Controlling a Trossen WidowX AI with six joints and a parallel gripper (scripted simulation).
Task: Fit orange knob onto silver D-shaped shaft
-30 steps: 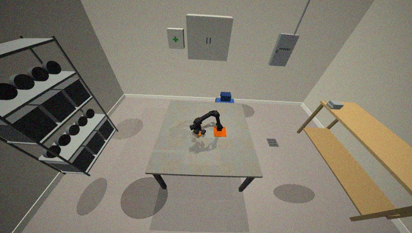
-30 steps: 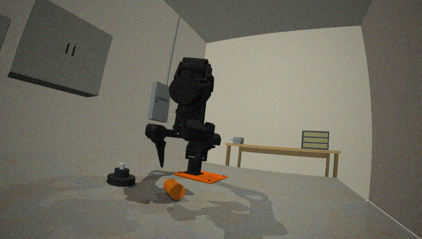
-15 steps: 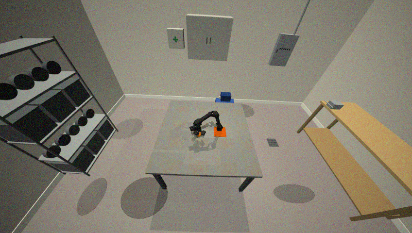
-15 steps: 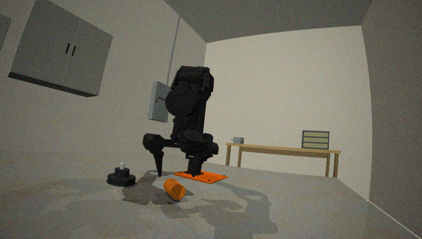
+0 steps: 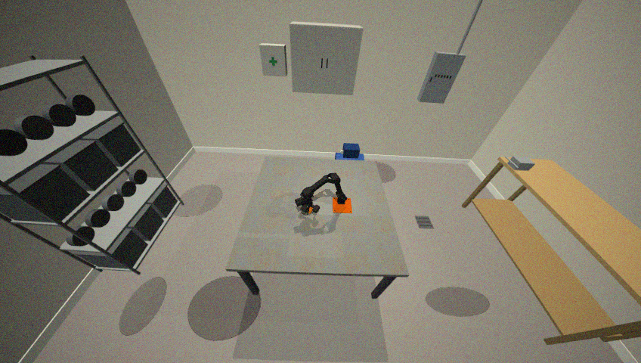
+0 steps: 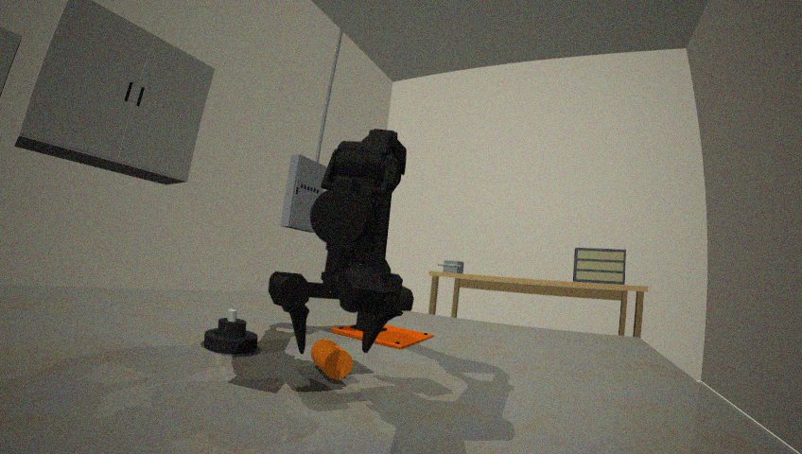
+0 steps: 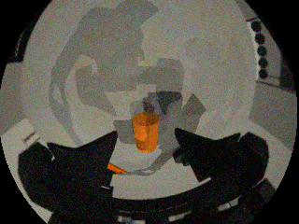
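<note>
My gripper tip is 10 mm above the orange knob. Also, from my gripper tip: round pedestal (30 mm ahead, 180 mm to the right).
</note>
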